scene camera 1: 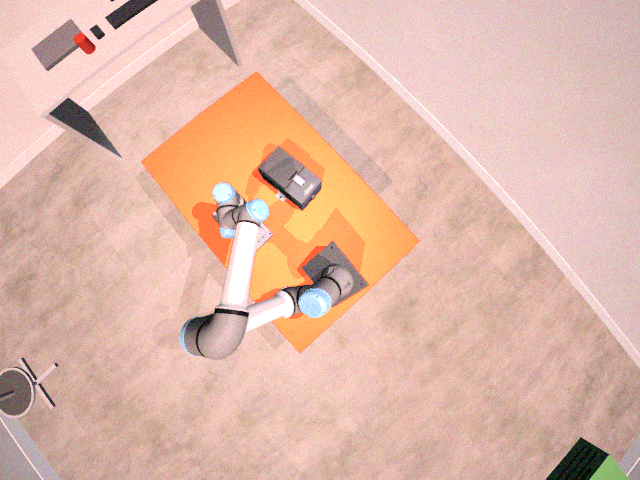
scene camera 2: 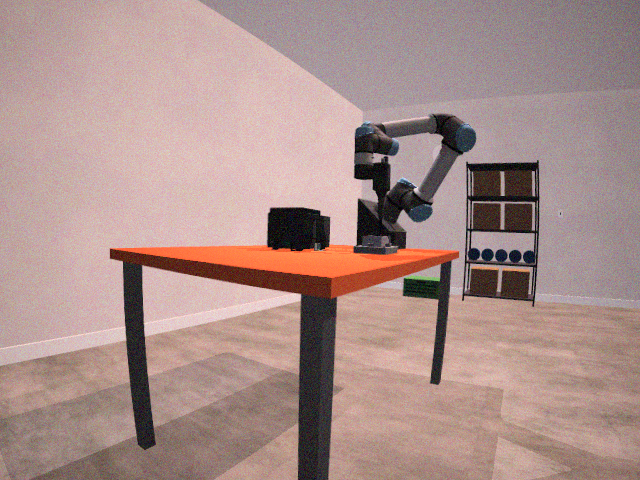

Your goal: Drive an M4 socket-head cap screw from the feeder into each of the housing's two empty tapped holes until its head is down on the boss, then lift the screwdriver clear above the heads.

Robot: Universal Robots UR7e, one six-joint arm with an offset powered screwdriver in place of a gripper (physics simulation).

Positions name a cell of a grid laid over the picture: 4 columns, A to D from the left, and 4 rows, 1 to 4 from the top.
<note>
In view: a screw feeder (scene camera 1: B2).
</note>
